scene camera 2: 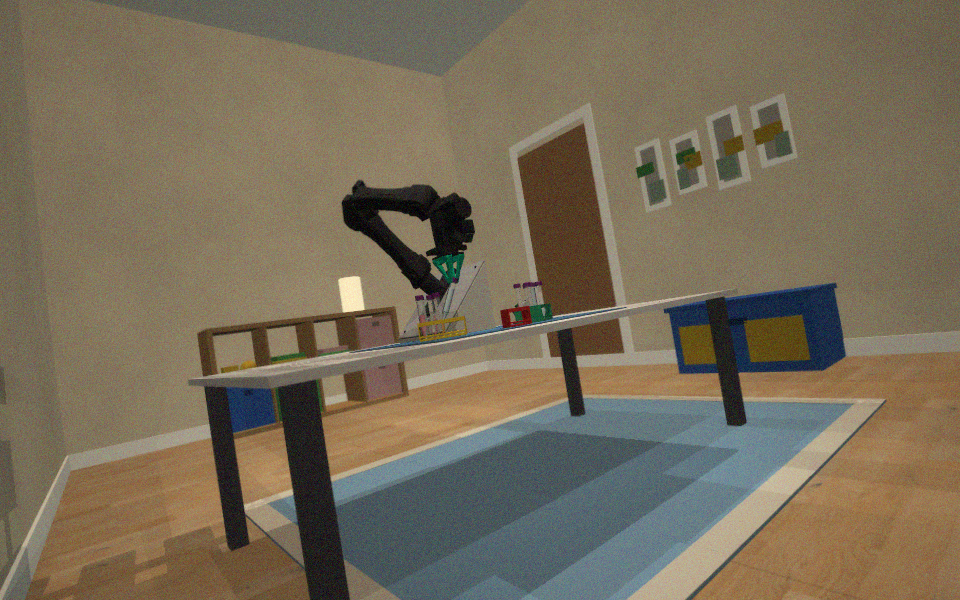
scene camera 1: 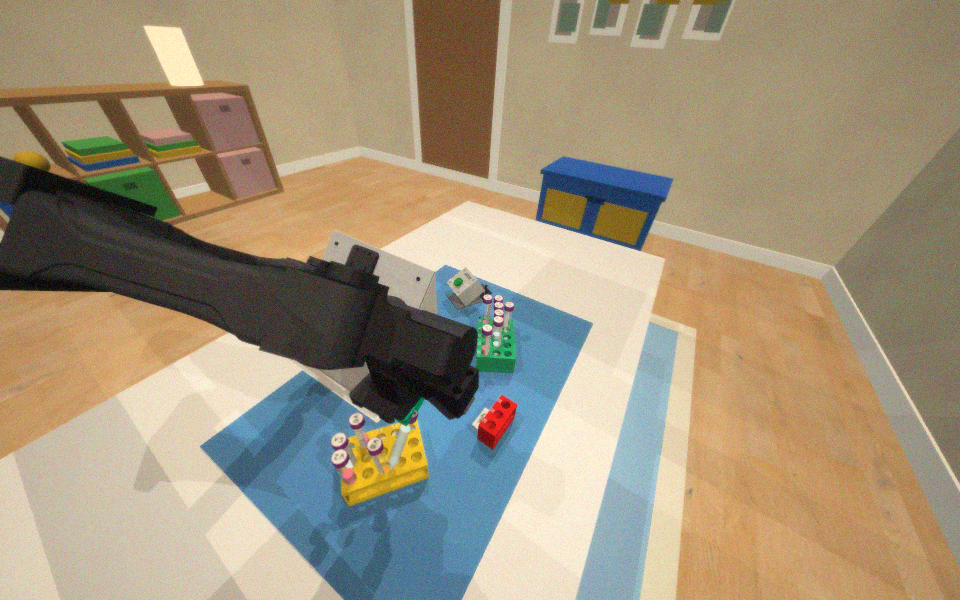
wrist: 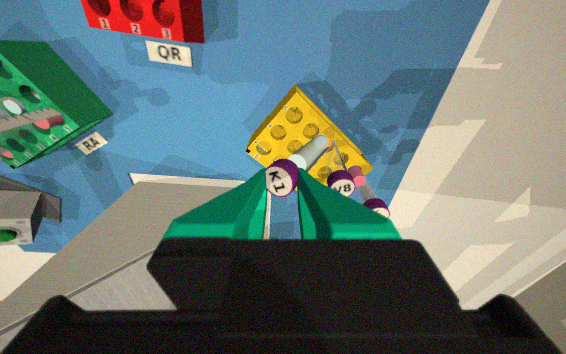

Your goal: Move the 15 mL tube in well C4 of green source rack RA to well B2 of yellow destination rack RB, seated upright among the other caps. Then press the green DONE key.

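Where they show: gripper, fingertip midpoint: (scene camera 2: 453, 283) (scene camera 1: 408, 417) (wrist: 282, 176); arm's base, origin of the base link: (scene camera 2: 440, 293).
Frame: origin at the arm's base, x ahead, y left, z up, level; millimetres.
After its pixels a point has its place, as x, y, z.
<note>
My gripper (scene camera 1: 412, 410) @[289, -161, -1] (scene camera 2: 450, 278) @[289, -161, -1] (wrist: 282, 176) @[289, -161, -1] is shut on the tube with purple cap K1 (scene camera 1: 400, 444) @[291, -186, -35] (scene camera 2: 449, 298) @[293, -186, -42] (wrist: 312, 151) @[294, -183, -30], just below the cap. The tube is tilted. Its lower end is over the yellow rack RB (scene camera 1: 389, 488) @[283, -220, -133] (wrist: 294, 131) @[285, -171, -96], close to its top; whether it enters a well I cannot tell. Several capped tubes stand in that rack, among them V8 (wrist: 341, 183) @[272, -208, -20]. The green rack RA (scene camera 1: 496, 364) @[319, 83, -117] (wrist: 75, 92) @[308, 78, -125] holds several capped tubes. The green DONE key (scene camera 1: 458, 281) @[112, 250, -76] (wrist: 7, 235) @[112, 243, -79] sits on a grey box beyond it.
A red rack (scene camera 1: 496, 422) @[385, -50, -96] (scene camera 2: 514, 316) (wrist: 192, 20) @[377, -72, -119] with label QR (wrist: 169, 53) @[350, -31, -144] stands between the racks, off to the side. A grey panel (scene camera 1: 385, 272) @[63, 45, 50] (wrist: 165, 200) @[169, 8, -107] stands beside the blue mat (scene camera 1: 438, 544) @[391, -237, -145], near the arm. My arm hides part of the mat in scene camera 1.
</note>
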